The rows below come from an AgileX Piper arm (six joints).
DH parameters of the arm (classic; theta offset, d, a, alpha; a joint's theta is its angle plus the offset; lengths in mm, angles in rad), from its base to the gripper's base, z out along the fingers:
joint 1: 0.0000 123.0 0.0 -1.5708
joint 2: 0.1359 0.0 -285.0 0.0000
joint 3: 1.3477 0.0 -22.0 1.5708
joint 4: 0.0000 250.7 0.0 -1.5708
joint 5: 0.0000 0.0 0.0 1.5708
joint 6: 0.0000 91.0 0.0 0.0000
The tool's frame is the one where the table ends.
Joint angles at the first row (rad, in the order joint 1, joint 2, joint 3, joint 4, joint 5, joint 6):
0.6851, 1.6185, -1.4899, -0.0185, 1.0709, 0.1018
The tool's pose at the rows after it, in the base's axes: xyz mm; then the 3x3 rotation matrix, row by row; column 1 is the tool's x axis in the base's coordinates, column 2 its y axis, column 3 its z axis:
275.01, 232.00, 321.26; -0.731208, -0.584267, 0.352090; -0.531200, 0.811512, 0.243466; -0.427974, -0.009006, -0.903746
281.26, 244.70, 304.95; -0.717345, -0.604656, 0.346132; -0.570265, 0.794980, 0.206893; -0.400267, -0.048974, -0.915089
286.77, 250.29, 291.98; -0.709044, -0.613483, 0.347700; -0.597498, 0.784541, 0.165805; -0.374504, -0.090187, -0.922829
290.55, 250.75, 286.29; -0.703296, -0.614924, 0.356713; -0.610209, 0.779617, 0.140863; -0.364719, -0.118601, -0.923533
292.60, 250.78, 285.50; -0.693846, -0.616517, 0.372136; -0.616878, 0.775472, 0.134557; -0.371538, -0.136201, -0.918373
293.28, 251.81, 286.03; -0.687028, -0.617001, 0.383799; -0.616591, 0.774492, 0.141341; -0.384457, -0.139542, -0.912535
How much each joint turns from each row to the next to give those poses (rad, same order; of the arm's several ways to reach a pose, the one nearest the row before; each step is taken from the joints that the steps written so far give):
0.0273, 0.0624, -0.0325, -0.0341, -0.0109, 0.0000
0.0228, 0.0575, -0.0144, -0.0383, -0.0097, 0.0019
0.0096, 0.0394, -0.0048, -0.0409, -0.0042, 0.0042
0.0000, 0.0161, 0.0000, -0.0290, -0.0043, 0.0021
0.0000, 0.0035, 0.0000, -0.0189, -0.0106, 0.0000
0.0016, 0.0000, 0.0000, -0.0057, -0.0138, 0.0023

